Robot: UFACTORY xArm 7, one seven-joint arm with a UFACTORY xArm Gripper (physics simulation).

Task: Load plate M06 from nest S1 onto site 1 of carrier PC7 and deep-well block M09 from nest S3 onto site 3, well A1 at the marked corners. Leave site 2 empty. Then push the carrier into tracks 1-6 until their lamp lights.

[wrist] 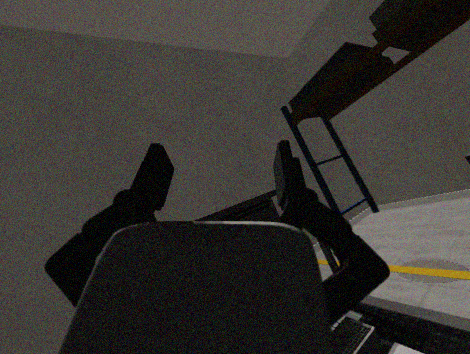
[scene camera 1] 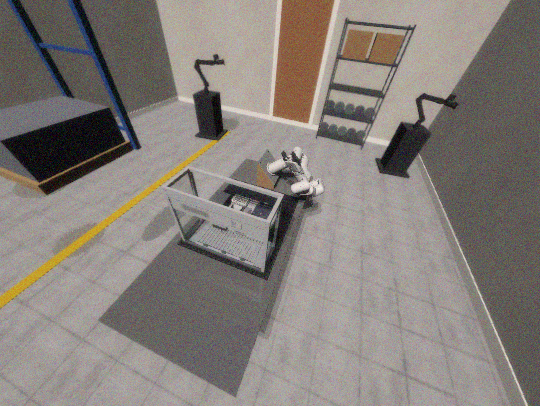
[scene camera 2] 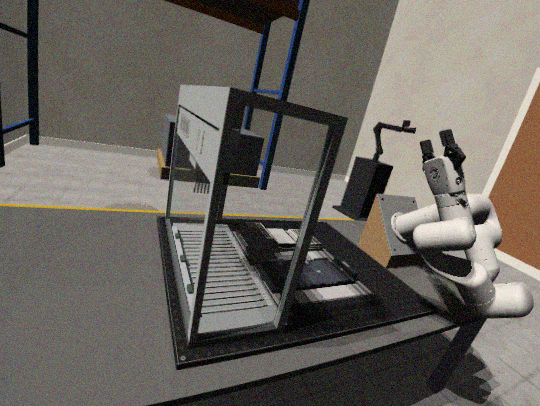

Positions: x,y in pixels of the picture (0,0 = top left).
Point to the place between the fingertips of my gripper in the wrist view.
221,154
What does my gripper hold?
Nothing.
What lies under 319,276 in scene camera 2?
A dark carrier plate.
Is my gripper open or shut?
Open.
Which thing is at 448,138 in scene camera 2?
My gripper.
